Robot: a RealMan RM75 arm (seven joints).
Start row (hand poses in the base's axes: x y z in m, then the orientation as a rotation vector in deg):
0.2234 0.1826 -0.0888 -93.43 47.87 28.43
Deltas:
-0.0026 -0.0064 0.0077 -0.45 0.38 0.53
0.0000 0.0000 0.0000 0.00 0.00 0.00
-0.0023 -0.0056 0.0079 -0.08 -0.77 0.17
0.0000 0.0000 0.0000 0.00 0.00 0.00
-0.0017 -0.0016 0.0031 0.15 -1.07 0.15
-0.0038 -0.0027 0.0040 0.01 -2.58 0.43
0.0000 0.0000 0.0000 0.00 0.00 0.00
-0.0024 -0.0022 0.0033 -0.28 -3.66 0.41
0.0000 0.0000 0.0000 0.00 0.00 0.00
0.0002 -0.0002 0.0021 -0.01 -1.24 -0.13
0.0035 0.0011 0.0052 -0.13 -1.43 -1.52
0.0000 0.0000 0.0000 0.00 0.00 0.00
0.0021 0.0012 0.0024 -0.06 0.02 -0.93
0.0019 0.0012 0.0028 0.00 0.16 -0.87
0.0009 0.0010 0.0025 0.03 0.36 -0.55
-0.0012 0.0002 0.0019 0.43 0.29 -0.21
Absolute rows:
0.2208 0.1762 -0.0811 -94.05 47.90 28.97
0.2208 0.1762 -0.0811 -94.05 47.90 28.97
0.2185 0.1706 -0.0732 -94.31 47.23 28.40
0.2185 0.1706 -0.0732 -94.31 47.23 28.40
0.2168 0.1690 -0.0701 -94.38 46.27 27.64
0.2130 0.1663 -0.0661 -94.87 44.02 25.73
0.2130 0.1663 -0.0661 -94.87 44.02 25.73
0.2106 0.1641 -0.0628 -95.68 41.08 22.79
0.2106 0.1641 -0.0628 -95.68 41.08 22.79
0.2108 0.1639 -0.0607 -95.75 40.27 21.63
0.2143 0.1650 -0.0555 -95.36 40.48 19.29
0.2143 0.1650 -0.0555 -95.36 40.48 19.29
0.2164 0.1662 -0.0531 -95.04 41.26 18.63
0.2183 0.1674 -0.0503 -94.67 42.08 18.15
0.2192 0.1684 -0.0478 -94.39 42.78 18.07
0.2180 0.1686 -0.0459 -93.88 43.05 18.31

